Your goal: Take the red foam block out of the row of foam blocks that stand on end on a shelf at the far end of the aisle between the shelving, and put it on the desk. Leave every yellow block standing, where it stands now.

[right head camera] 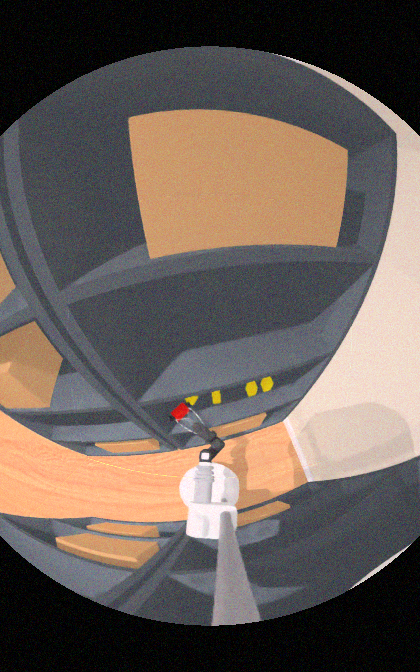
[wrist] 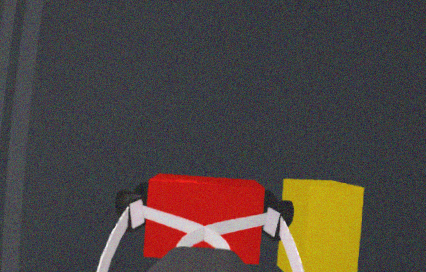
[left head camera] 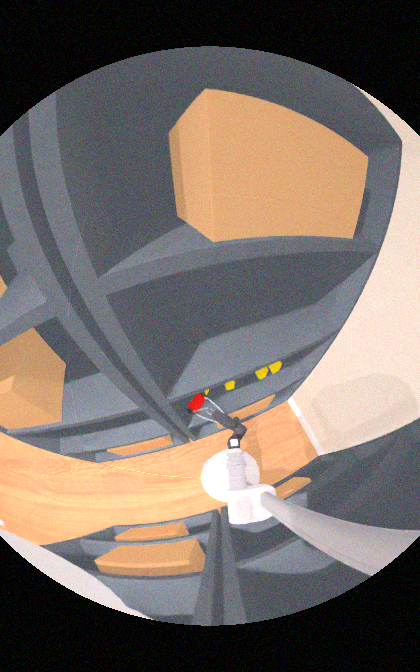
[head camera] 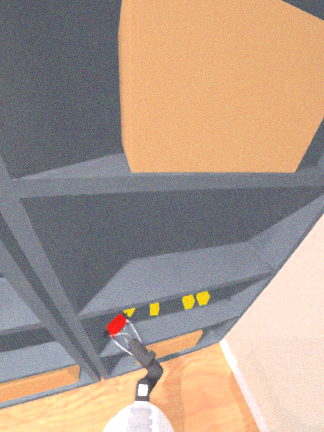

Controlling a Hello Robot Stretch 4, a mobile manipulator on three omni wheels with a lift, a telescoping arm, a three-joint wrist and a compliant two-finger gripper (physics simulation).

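Frame: origin at the robot's base, x back, y right, z up, level; metres.
Where they show: gripper, fingertip midpoint: [wrist: 205,202] [head camera: 113,321].
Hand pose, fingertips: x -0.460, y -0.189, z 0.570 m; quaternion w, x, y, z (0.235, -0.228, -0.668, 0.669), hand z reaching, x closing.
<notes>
Each offset is from my fingertips to the top centre of the thing.
The red foam block {dx +0.015, dy +0.019, dz +0.025 m} [head camera: 118,323] [left head camera: 198,401] [right head camera: 181,410] [wrist: 162,242] is between the fingertips of my gripper [head camera: 116,325] [left head camera: 196,403] [right head camera: 179,411] [wrist: 205,202], which is shut on it. Its top edge shows slightly higher than that of the nearest yellow block {dx -0.091, dy +0.068, dz +0.025 m} [head camera: 129,312] [right head camera: 191,400] [wrist: 325,220] in the wrist view. That yellow block stands close to the right fingertip. More yellow blocks {dx -0.106, dy +0.214, dz +0.025 m} [head camera: 154,309] [left head camera: 230,385] [right head camera: 216,397] stand upright to the right. The red block's lower edge and the shelf under it are hidden in the wrist view. The desk does not show.
A shelf upright [head camera: 55,270] stands left of the gripper. A shelf board [head camera: 200,288] runs above the row. A large box {dx -0.136, dy +0.302, dz +1.120 m} [head camera: 220,90] is on a higher shelf. A low box {dx -0.137, dy +0.305, dz -0.252 m} [head camera: 177,344] lies below the row. A wall [head camera: 290,320] is at the right. More shelving [left head camera: 215,575] stands opposite.
</notes>
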